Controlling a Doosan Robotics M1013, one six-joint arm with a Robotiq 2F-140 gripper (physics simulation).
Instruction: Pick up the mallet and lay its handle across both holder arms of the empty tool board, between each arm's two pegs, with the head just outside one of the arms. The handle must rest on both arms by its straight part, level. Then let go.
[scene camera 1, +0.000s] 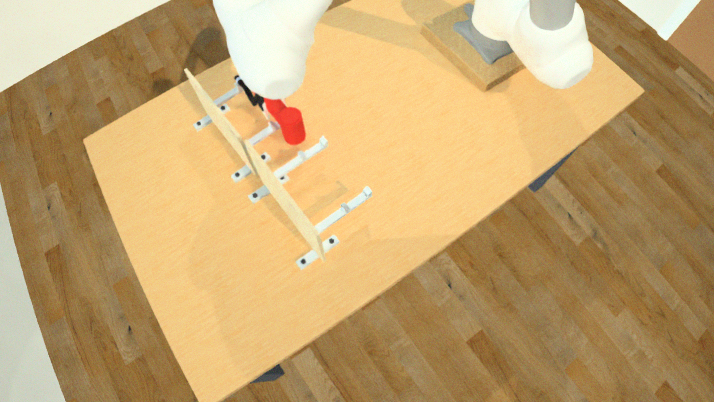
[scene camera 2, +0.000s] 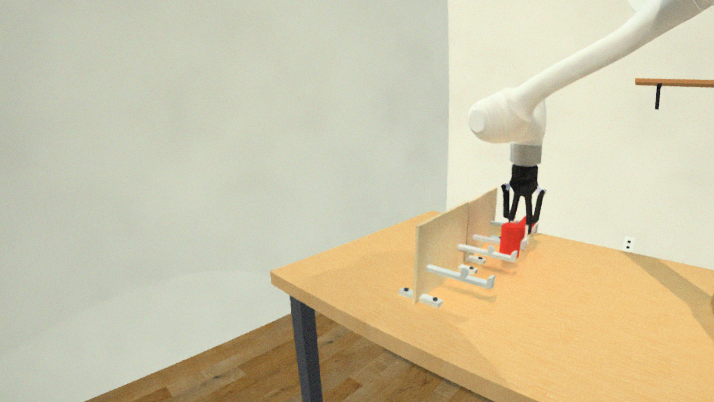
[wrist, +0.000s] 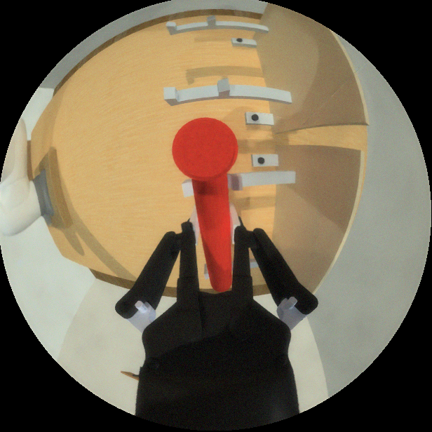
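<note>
The red mallet has its thick head toward the empty board. My gripper is shut on its handle, one finger on each side. The handle runs over the arms of the rear tool board; whether it touches them I cannot tell. The head is outside that board's nearer arm. The empty tool board has two grey pegged arms, the outer arm and the inner arm.
Both boards stand upright in line on the wooden table, fixed by grey feet with dark bolts. The head is close to the empty board's inner arm. The robot's base stands on a wooden block across the table.
</note>
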